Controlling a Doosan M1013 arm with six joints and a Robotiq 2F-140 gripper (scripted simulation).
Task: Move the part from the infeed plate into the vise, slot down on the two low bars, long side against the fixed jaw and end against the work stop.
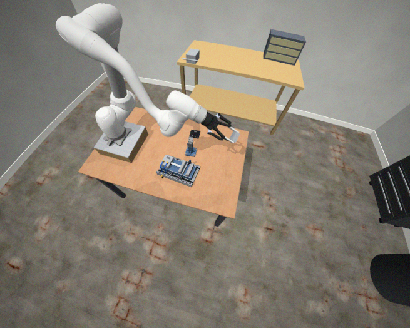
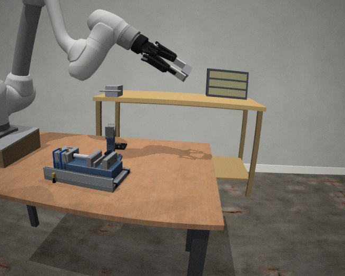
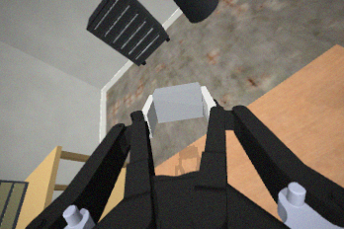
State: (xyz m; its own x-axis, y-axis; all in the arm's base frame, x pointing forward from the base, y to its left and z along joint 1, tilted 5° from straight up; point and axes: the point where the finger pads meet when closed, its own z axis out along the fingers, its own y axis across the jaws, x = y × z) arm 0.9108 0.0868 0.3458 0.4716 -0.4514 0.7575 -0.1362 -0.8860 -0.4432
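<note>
Now: the part 20 mm below my hand and 20 mm ahead of it. The rest, counted from my hand: work stop (320 mm below, 250 mm behind, 100 mm to the right); moving jaw (340 mm below, 290 mm behind, 140 mm to the right); fixed jaw (340 mm below, 220 mm behind, 150 mm to the right).
</note>
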